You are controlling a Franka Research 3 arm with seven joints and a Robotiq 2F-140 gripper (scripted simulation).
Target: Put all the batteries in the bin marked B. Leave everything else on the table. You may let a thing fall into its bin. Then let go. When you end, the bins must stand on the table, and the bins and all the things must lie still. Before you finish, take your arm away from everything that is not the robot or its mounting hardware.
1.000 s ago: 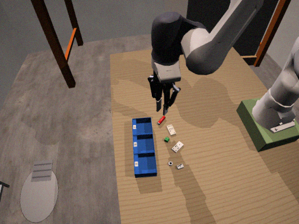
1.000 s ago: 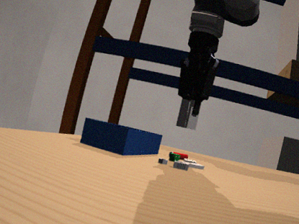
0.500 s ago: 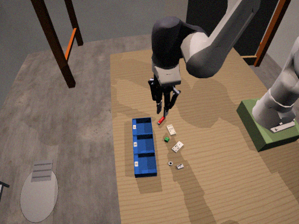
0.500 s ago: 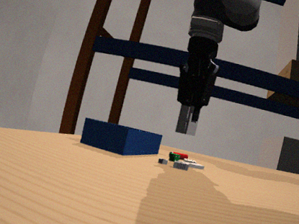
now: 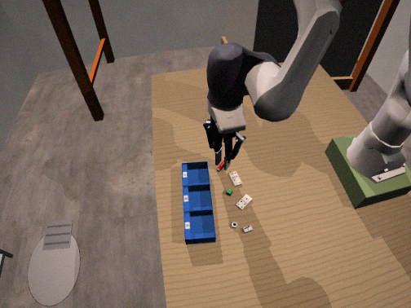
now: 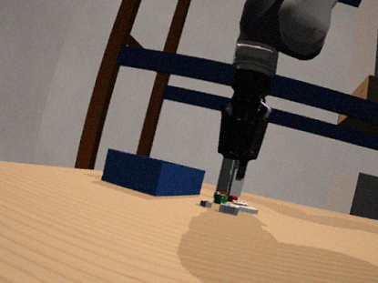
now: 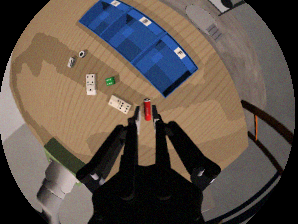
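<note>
Now: the red battery 4 cm below my hand. Round my hand: blue bin 13 cm to the left, 9 cm ahead, 2 cm below; then grey ring 21 cm to the left, 4 cm below, 2 cm behind; then green cube 10 cm to the left, 4 cm below, 1 cm behind.
</note>
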